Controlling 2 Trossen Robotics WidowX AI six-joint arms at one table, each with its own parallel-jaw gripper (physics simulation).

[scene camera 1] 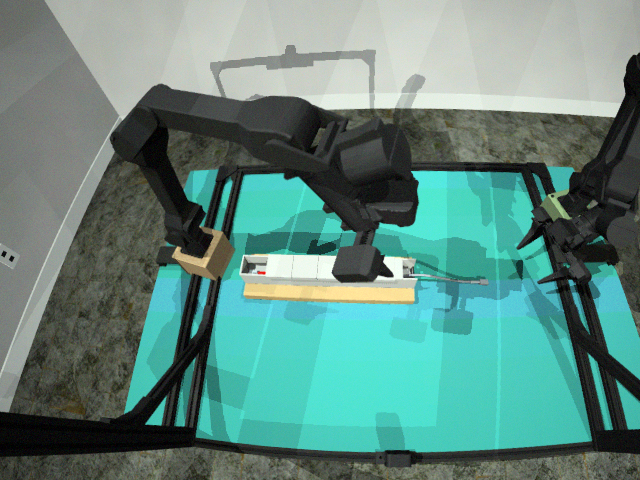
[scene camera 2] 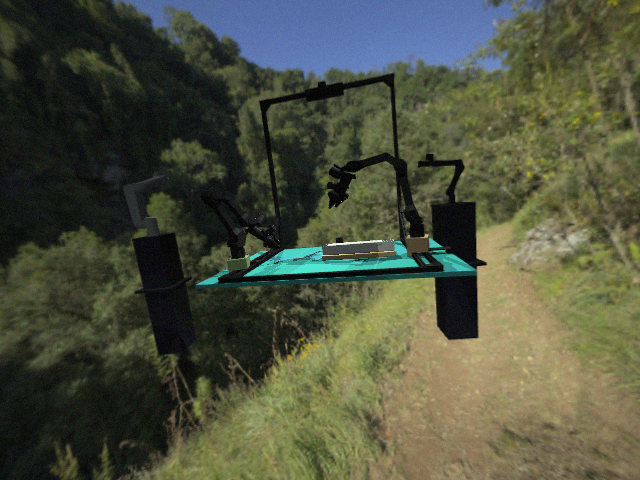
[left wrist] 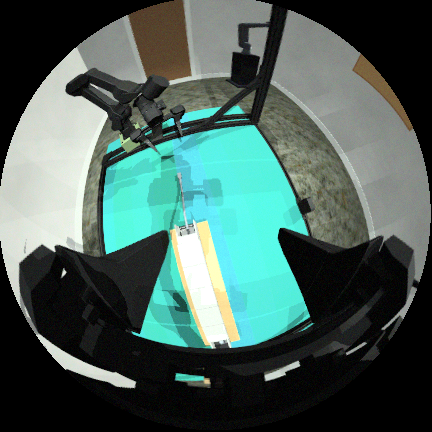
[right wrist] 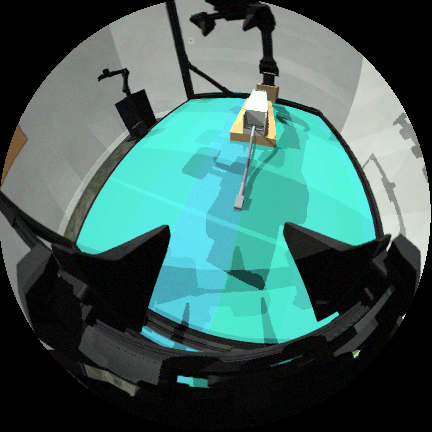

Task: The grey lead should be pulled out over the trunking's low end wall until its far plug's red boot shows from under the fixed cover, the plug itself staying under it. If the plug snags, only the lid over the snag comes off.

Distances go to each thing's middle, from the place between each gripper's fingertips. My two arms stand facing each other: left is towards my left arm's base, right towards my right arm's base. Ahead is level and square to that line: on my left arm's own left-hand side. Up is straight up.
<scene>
I see my right gripper 60 mm short of the trunking [scene camera 1: 401,291], 440 mm to the right of it and 50 mm above it.
I see my left gripper 90 mm short of the trunking, 120 mm to the right of it and 240 mm above it.
</scene>
